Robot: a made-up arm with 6 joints.
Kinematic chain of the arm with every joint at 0, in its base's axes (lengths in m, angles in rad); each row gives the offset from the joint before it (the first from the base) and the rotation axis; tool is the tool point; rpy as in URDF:
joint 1: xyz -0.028 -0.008 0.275 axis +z
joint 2: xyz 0 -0.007 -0.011 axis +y
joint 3: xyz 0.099 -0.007 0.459 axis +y
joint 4: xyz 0.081 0 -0.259 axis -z
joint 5: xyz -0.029 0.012 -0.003 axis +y
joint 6: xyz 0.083 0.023 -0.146 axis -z
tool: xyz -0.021 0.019 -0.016 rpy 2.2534 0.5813 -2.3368
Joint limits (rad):
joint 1: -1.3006..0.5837
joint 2: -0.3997..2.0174
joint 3: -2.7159..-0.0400
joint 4: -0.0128..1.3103
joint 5: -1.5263..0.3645
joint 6: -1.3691..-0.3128
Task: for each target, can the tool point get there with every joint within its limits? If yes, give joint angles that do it. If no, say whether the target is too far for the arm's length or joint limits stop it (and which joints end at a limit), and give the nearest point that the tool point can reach.
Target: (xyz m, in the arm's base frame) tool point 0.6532 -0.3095 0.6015
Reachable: yes | joints -0.4289 0.5001 -1.7419 0.2674 -0.0639 -0.7767
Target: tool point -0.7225 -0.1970 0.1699
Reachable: no: joint limits stop it (at a limit: joint 1, joint 2, joint 3, joint 4, joint 6) | nearest point -0.1556 -0.0864 -0.0280 | short by 0.611 m
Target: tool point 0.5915 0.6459 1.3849
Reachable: no: too far | nearest point 0.4268 0.3305 0.9872 | short by 0.534 m
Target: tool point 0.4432 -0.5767 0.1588
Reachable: yes | joints -0.8351 1.1378 -1.3691 0.3062 -1.2107 -1.0654
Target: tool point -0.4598 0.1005 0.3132
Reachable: no: joint limits stop it (at a limit: joint 2, joint 3, joint 5, joint 6) | nearest point -0.0911 0.0079 0.0916 | short by 0.440 m
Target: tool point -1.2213 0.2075 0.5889
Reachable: no: too far | nearest point -0.3297 0.0465 0.9432 | short by 0.973 m
